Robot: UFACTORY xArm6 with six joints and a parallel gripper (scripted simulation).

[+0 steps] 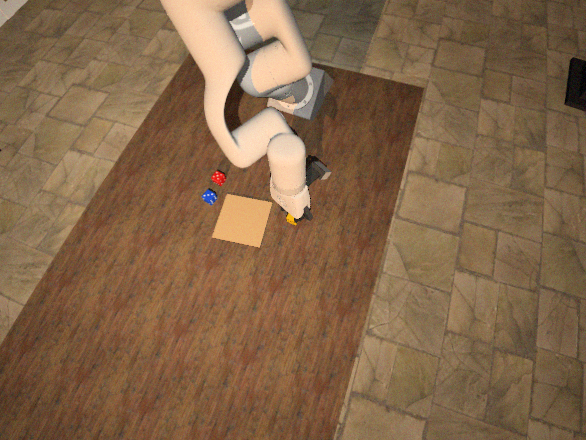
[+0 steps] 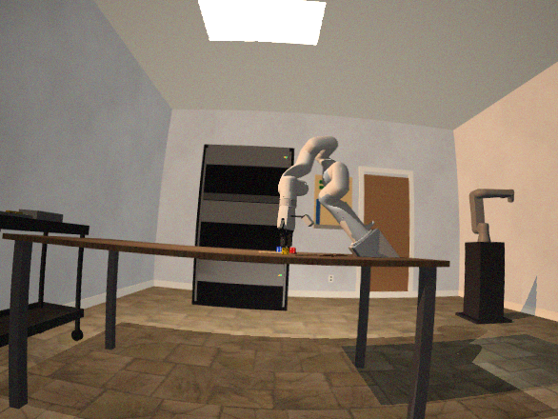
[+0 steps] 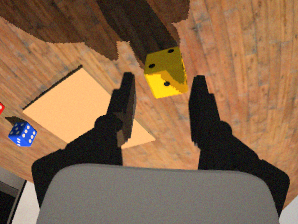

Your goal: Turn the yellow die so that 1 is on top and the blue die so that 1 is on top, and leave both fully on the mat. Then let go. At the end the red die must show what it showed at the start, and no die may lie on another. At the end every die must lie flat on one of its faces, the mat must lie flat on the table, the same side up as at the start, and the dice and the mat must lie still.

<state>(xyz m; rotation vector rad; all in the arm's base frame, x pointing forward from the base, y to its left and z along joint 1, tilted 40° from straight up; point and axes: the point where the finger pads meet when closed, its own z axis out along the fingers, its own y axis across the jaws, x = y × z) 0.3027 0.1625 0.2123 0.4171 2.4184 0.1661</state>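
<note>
My gripper is now 4 cm above the yellow die. Round my hand: red die (2 cm behind, 26 cm to the right, 4 cm below); then tan mat (6 cm ahead, 13 cm to the right, 5 cm below); then blue die (5 cm ahead, 25 cm to the right, 4 cm below).
</note>
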